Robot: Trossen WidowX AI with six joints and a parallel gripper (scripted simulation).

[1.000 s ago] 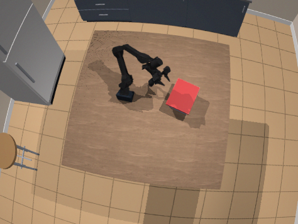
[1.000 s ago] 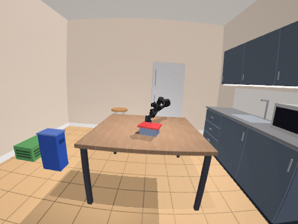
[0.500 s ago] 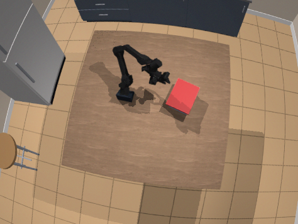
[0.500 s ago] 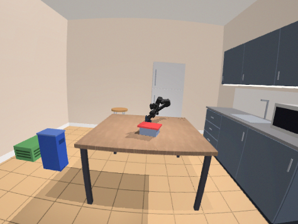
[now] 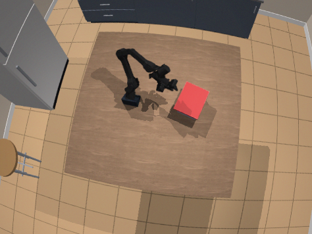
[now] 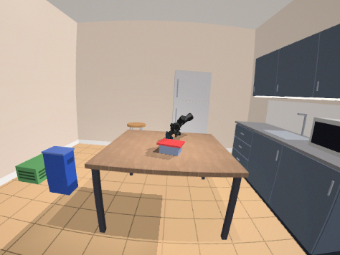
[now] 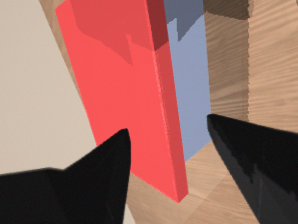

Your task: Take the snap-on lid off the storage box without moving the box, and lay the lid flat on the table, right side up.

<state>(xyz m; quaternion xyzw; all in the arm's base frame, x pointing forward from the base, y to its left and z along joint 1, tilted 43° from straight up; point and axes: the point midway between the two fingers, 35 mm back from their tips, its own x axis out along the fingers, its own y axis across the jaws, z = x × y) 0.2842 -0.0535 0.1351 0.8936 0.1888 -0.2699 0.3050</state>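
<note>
Right now the red lid is 120 mm ahead of my gripper tip, 50 mm to the right of it and 40 mm below it. Also, from my gripper tip: storage box 120 mm ahead, 90 mm below, 50 mm to the right.
</note>
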